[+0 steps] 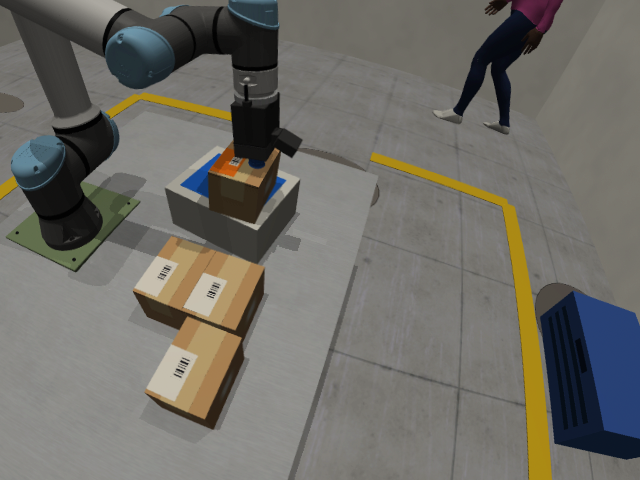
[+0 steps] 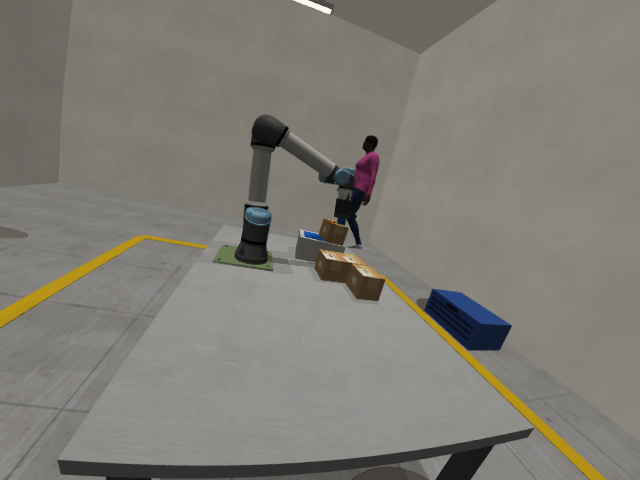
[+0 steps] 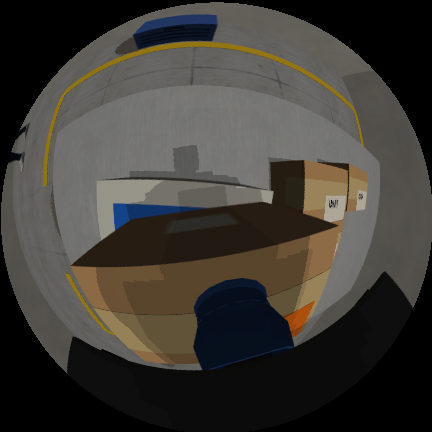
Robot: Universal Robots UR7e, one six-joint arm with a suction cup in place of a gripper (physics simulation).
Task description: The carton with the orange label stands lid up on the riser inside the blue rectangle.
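Frame: origin at the arm's base, x up, y left, z back, level; millimetres.
Where they show: hand at its tool point: [image 1: 258, 169] [image 3: 226, 281]; arm's base at its link origin: [image 1: 73, 227] [image 2: 251, 258].
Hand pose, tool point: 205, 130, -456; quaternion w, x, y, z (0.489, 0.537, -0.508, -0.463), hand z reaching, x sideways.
Each offset is from my tool point to the centre of the thing, as dx, dy, dz.
The carton with the orange label {-36, +8, +32} [image 1: 240, 193] [image 2: 333, 232] [image 3: 201, 273] is upright, lid up, on the grey riser {-150, +45, +75} [image 1: 232, 234] [image 2: 307, 251] [image 3: 120, 191]. It is over the blue rectangle {-91, +45, +75} [image 1: 198, 180] [image 2: 311, 235] [image 3: 132, 213], which shows around its left and right sides. Its near corner reaches the riser's front edge. I cannot tell whether it rests fully on the riser. My suction cup [image 1: 256, 163] [image 2: 341, 219] [image 3: 238, 306] presses on the lid beside the orange label {+16, -17, +55} [image 1: 227, 162] [image 3: 300, 318] and holds the carton.
Three cartons with white labels {-159, -210, +93} [image 1: 165, 278] {-159, -216, -10} [image 1: 222, 294] {-159, -366, -16} [image 1: 196, 371] [image 2: 330, 264] [image 3: 322, 189] lie on the table in front of the riser. A blue crate [image 1: 594, 371] [image 2: 468, 320] [image 3: 174, 31] stands on the floor outside the yellow line. A person in a pink top [image 1: 506, 56] [image 2: 364, 180] walks behind.
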